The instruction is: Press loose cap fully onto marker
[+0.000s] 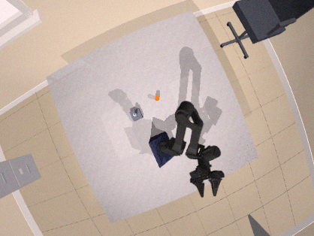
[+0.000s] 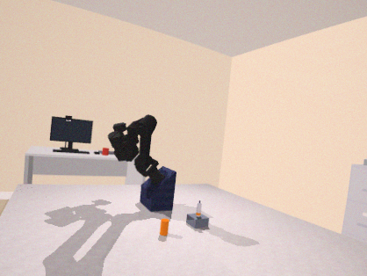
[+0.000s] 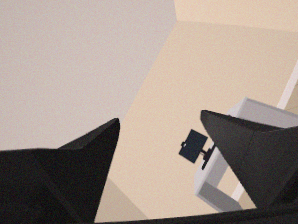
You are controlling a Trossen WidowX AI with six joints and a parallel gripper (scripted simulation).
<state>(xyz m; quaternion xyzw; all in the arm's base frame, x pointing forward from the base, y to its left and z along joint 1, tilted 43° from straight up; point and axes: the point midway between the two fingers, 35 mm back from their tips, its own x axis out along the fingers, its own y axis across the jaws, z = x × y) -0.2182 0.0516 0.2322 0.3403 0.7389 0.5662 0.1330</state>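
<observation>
The orange cap is 540 mm ahead of my gripper tip, 20 mm to the left of it and 340 mm below it. Also, from my gripper tip: holder block: 490 mm ahead, 190 mm to the left, 350 mm below.
</observation>
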